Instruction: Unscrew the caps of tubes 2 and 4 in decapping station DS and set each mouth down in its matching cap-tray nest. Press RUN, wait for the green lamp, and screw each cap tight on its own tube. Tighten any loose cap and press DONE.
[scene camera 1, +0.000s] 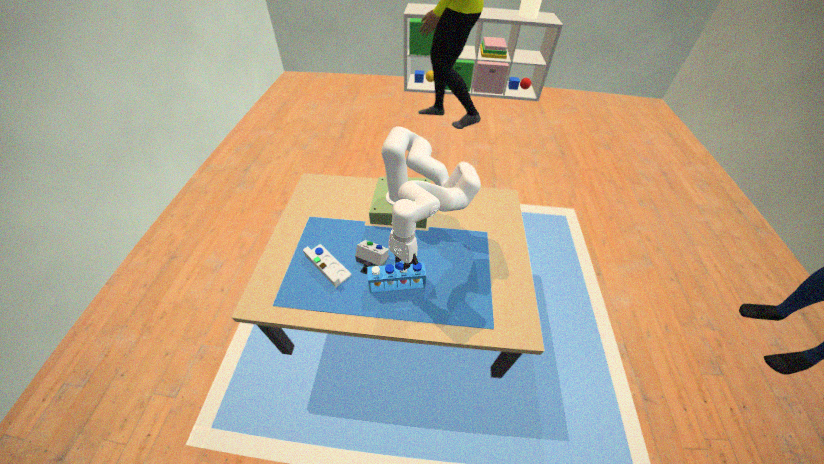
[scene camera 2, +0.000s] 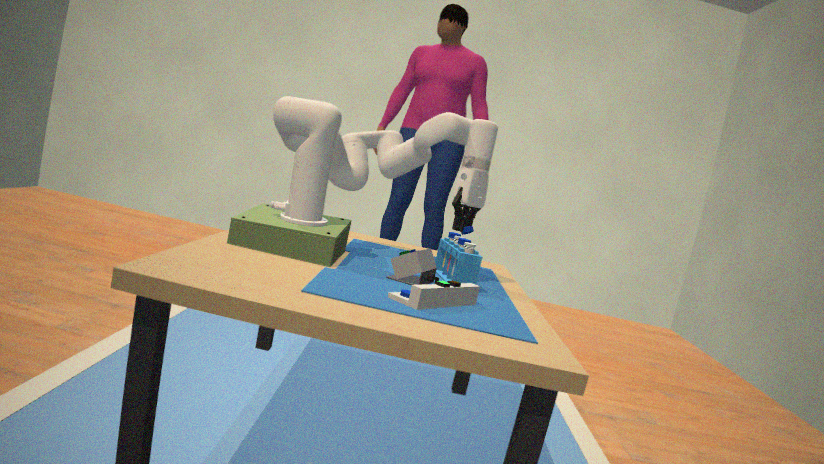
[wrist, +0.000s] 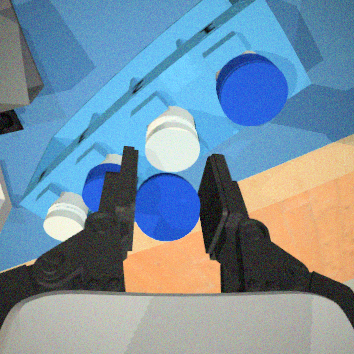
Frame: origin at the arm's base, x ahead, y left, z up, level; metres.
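Where they show: gripper, between the fingertips: (scene camera 1: 402, 264) (scene camera 2: 461, 231) (wrist: 169, 172); arm's base, origin of its link: (scene camera 2: 303, 220).
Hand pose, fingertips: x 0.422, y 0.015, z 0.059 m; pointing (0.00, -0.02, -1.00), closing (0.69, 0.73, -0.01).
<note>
Each offset is from my fingertips to the centre of the thing. "pt": to the spot under its first point. Level surfaces: height alone.
My gripper (scene camera 1: 405, 263) (scene camera 2: 465, 224) (wrist: 169, 172) points down, shut on a blue cap {0.012 m right, 0.013 m ahead, 0.007 m up} (scene camera 1: 399, 266) (scene camera 2: 468, 229) (wrist: 167, 212), held a little above the light-blue tube rack {0.024 m right, 0.003 m ahead, 0.085 m down} (scene camera 1: 397, 290) (scene camera 2: 468, 269) (wrist: 185, 75). In the wrist view, a white-topped tube {0.002 m left, 0.000 m ahead, 0.074 m down} (wrist: 172, 147) without a blue cap stands just beyond the held cap. Another white-topped tube {0.101 m right, 0.010 m ahead, 0.074 m down} (scene camera 1: 375, 269) (wrist: 65, 220) stands at the rack's end. Two rack tubes bear blue caps, one {0.054 m left, 0.004 m back, 0.022 m down} (scene camera 1: 417, 267) (wrist: 252, 92) at the other end, one {0.050 m right, 0.005 m ahead, 0.022 m down} (scene camera 1: 389, 268) (wrist: 97, 187) partly behind a finger. The white cap tray {0.317 m right, 0.090 m back, 0.109 m down} (scene camera 1: 344, 277) (scene camera 2: 444, 296) holds one blue cap {0.362 m right, 0.155 m back, 0.123 m down} (scene camera 1: 318, 251) (scene camera 2: 405, 293).
A grey box {0.128 m right, 0.125 m back, 0.094 m down} (scene camera 1: 369, 254) (scene camera 2: 410, 266) (wrist: 15, 60) with a green and a blue button stands between tray and rack. A bright green patch {pt 0.349 m right, 0.084 m back, 0.083 m down} (scene camera 1: 317, 259) (scene camera 2: 442, 283) shows on the tray. The arm's green base (scene camera 1: 380, 218) (scene camera 2: 282, 243) stands behind the blue mat {0.136 m down} (scene camera 1: 340, 299).
</note>
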